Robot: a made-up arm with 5 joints. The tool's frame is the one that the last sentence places.
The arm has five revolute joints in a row. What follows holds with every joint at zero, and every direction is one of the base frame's.
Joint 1 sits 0.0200 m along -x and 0.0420 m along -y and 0.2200 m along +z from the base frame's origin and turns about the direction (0.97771, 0.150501, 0.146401), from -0.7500 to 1.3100 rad.
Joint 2 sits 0.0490 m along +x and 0.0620 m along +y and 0.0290 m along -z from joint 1 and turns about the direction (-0.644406, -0.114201, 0.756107), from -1.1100 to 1.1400 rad.
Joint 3 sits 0.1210 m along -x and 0.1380 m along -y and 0.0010 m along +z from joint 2 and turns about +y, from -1.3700 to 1.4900 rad.
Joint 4 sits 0.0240 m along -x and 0.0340 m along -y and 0.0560 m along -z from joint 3 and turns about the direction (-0.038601, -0.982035, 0.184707), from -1.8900 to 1.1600 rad.
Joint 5 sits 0.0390 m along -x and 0.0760 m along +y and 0.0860 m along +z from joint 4 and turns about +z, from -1.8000 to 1.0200 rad.
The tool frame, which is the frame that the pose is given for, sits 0.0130 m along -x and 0.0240 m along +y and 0.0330 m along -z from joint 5; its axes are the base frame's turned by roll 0.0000, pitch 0.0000 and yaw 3.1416 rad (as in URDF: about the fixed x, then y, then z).
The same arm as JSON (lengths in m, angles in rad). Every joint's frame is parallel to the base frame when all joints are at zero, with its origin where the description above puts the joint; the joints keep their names.
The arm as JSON. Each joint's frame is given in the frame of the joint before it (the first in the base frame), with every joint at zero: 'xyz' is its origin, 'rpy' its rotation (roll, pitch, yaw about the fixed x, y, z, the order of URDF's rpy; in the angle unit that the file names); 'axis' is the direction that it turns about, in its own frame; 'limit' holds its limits. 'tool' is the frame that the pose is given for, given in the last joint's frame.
{"units": {"length": "m", "angle": "rad"}, "joints": [
  {"name": "joint 1", "type": "revolute", "origin": {"xyz": [-0.02, -0.042, 0.22], "rpy": [0.0, 0.0, 0.0]}, "axis": [0.97771, 0.150501, 0.146401], "limit": {"lower": -0.75, "upper": 1.31}},
  {"name": "joint 2", "type": "revolute", "origin": {"xyz": [0.049, 0.062, -0.029], "rpy": [0.0, 0.0, 0.0]}, "axis": [-0.644406, -0.114201, 0.756107], "limit": {"lower": -1.11, "upper": 1.14}},
  {"name": "joint 3", "type": "revolute", "origin": {"xyz": [-0.121, -0.138, 0.001], "rpy": [0.0, 0.0, 0.0]}, "axis": "+y", "limit": {"lower": -1.37, "upper": 1.49}},
  {"name": "joint 4", "type": "revolute", "origin": {"xyz": [-0.024, -0.034, -0.056], "rpy": [0.0, 0.0, 0.0]}, "axis": [-0.038601, -0.982035, 0.184707], "limit": {"lower": -1.89, "upper": 1.16}},
  {"name": "joint 5", "type": "revolute", "origin": {"xyz": [-0.039, 0.076, 0.086], "rpy": [0.0, 0.0, 0.0]}, "axis": "+z", "limit": {"lower": -1.8, "upper": 1.02}}
], "tool": {"origin": {"xyz": [-0.013, 0.024, -0.033], "rpy": [0.0, 0.0, -3.1416]}}}

